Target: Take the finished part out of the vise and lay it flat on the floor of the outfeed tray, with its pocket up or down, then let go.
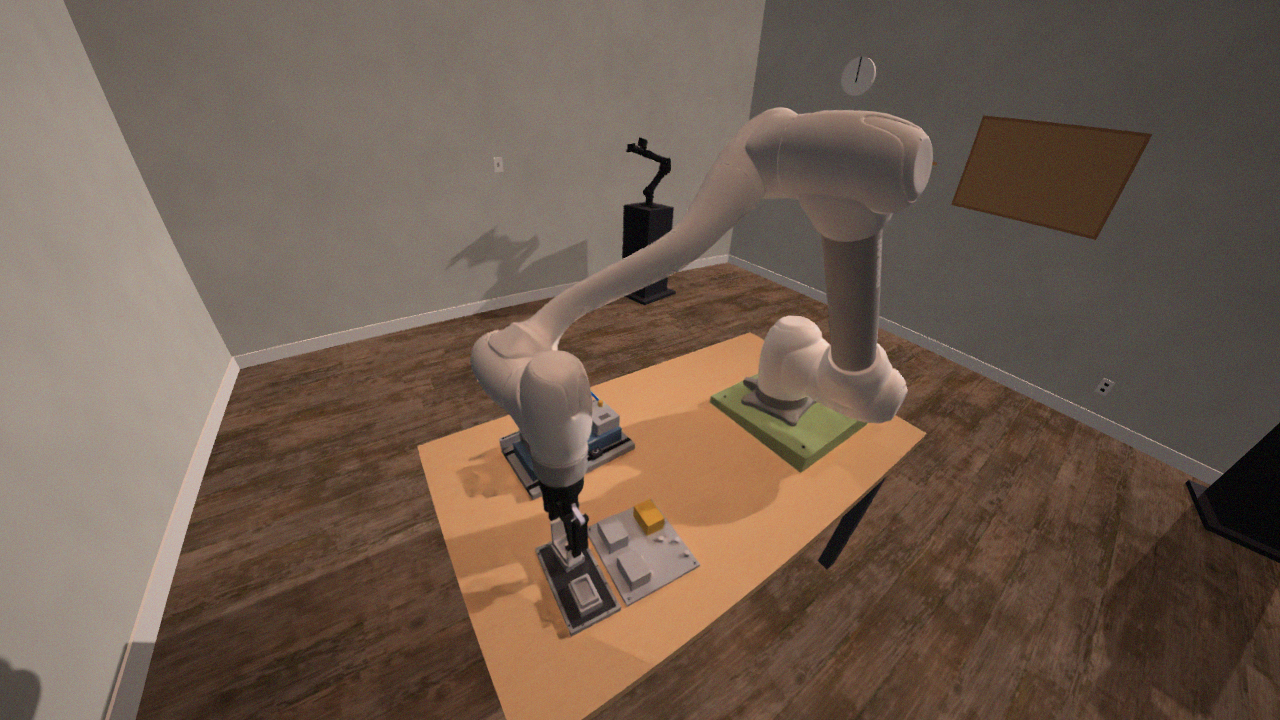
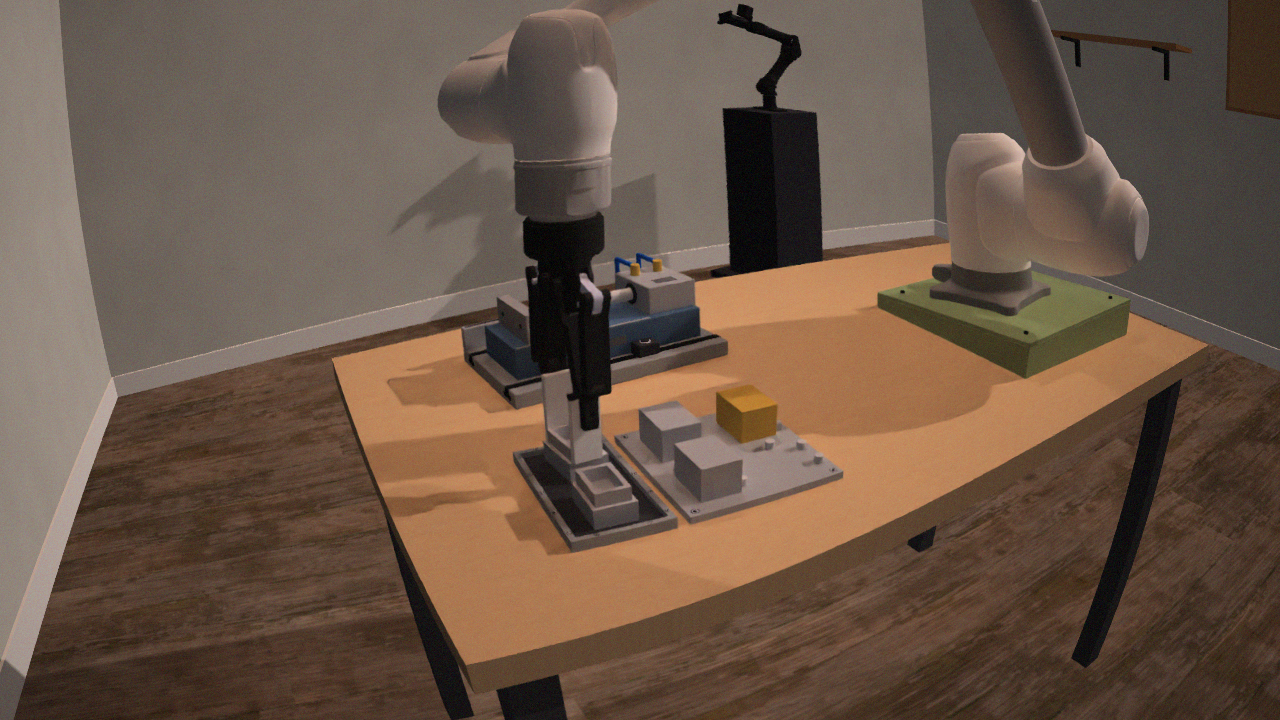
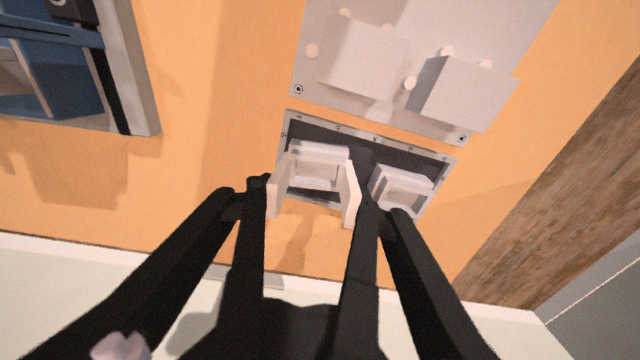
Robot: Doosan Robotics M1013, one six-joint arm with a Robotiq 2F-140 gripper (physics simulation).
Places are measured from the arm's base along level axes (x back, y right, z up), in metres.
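Pixels of known places: gripper, fingertip midpoint: (image 1: 566,551) (image 2: 573,448) (image 3: 316,169); arm's base at its link origin: (image 1: 780,401) (image 2: 992,294).
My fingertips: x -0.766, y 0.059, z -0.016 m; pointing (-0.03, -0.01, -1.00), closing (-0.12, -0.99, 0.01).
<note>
Ahead of a thing's pixels: the offset from my fingertips to its middle.
My gripper (image 1: 575,537) (image 2: 571,429) (image 3: 316,169) points down and is shut on the finished part {dx +0.002, dy +0.000, dz -0.003 m} (image 1: 567,558) (image 2: 563,452) (image 3: 320,149), a pale block held between its white finger pads with its pocket up. The part looks level, at the far end of the outfeed tray (image 1: 595,621) (image 2: 617,537) (image 3: 375,139), at or just above its dark floor; I cannot tell whether it touches. A second pale part {dx -0.028, dy -0.091, dz -0.003 m} (image 1: 585,593) (image 2: 608,512) (image 3: 401,175) lies pocket up at the tray's near end. The blue vise {dx +0.189, dy +0.245, dz +0.023 m} (image 1: 605,436) (image 2: 653,326) (image 3: 65,75) stands behind, partly hidden by the arm.
Beside the tray is a grey plate {dx +0.126, dy -0.086, dz -0.023 m} (image 1: 666,568) (image 2: 778,474) with small pegs, two grey blocks and a yellow block {dx +0.181, dy -0.055, dz -0.001 m} (image 1: 648,517) (image 2: 746,413). The arm's green base (image 1: 787,438) (image 2: 1029,331) is at the table's far right. The table's edge runs close past the tray.
</note>
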